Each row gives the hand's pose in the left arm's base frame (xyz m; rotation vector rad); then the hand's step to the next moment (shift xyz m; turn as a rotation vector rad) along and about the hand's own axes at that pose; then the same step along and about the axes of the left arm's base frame.
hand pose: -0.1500 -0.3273 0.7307 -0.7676 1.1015 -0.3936
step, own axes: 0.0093 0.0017 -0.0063 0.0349 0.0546 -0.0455
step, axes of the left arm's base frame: -0.0019 -0.0070 -0.0087 -0.0309 -0.0010 -0.0729
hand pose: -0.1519 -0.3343 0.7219 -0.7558 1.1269 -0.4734
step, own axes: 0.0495 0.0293 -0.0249 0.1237 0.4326 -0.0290
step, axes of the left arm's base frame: -0.0055 -0.0217 -0.0585 0.0059 0.1950 -0.4065
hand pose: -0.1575 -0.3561 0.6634 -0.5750 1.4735 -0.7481
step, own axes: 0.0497 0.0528 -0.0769 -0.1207 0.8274 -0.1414
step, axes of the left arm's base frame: -0.0740 0.0053 -0.0753 -0.0561 0.6484 -0.5437
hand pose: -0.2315 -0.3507 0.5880 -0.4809 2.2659 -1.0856
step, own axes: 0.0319 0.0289 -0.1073 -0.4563 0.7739 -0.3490
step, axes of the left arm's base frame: -0.0947 0.0632 0.0203 0.0744 0.9186 -0.2820
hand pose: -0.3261 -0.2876 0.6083 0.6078 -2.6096 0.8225
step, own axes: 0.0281 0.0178 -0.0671 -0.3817 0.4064 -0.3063
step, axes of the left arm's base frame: -0.0202 0.0454 0.0561 0.1830 0.5985 -0.1141
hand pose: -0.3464 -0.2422 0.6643 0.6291 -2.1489 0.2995
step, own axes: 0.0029 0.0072 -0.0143 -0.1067 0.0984 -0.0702
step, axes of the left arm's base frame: 0.0043 0.0111 0.0110 0.0489 0.1480 -0.0414
